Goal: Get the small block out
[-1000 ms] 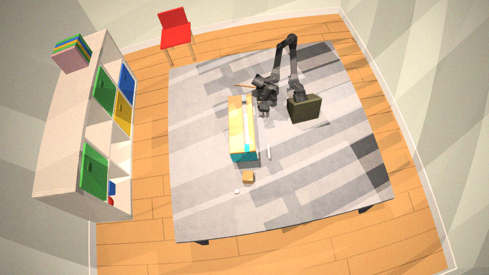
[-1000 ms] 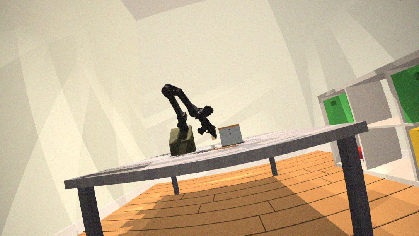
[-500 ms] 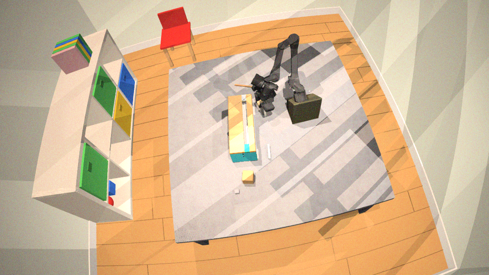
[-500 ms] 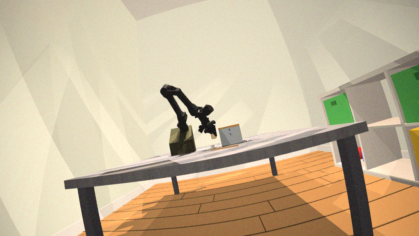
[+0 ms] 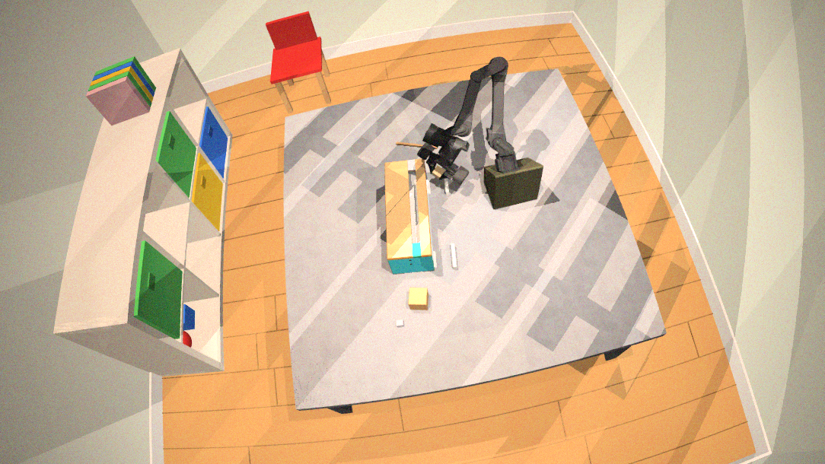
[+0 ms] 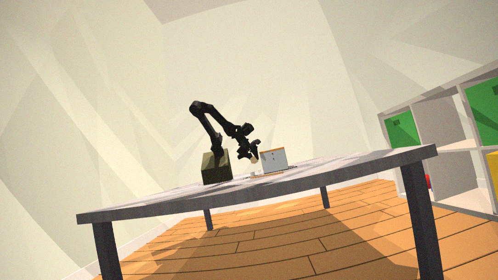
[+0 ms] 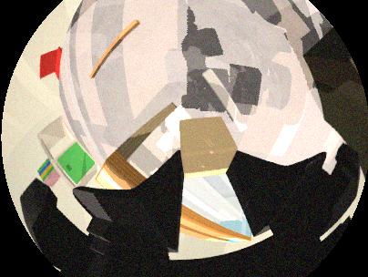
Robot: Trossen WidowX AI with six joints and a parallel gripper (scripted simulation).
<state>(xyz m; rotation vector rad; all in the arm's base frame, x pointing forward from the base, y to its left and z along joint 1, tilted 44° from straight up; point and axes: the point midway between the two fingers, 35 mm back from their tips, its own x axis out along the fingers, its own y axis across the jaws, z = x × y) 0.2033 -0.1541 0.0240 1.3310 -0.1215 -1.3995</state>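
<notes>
The tan block is 10 mm behind my gripper tip, 10 mm to the right of it and 10 mm above it. Round my gripper tip: thin orange stick (10 mm ahead, 220 mm to the right, 80 mm below); long tan box (100 mm ahead, 120 mm to the left, 20 mm below); brown cube (200 mm ahead, 400 mm to the left, 50 mm below).
</notes>
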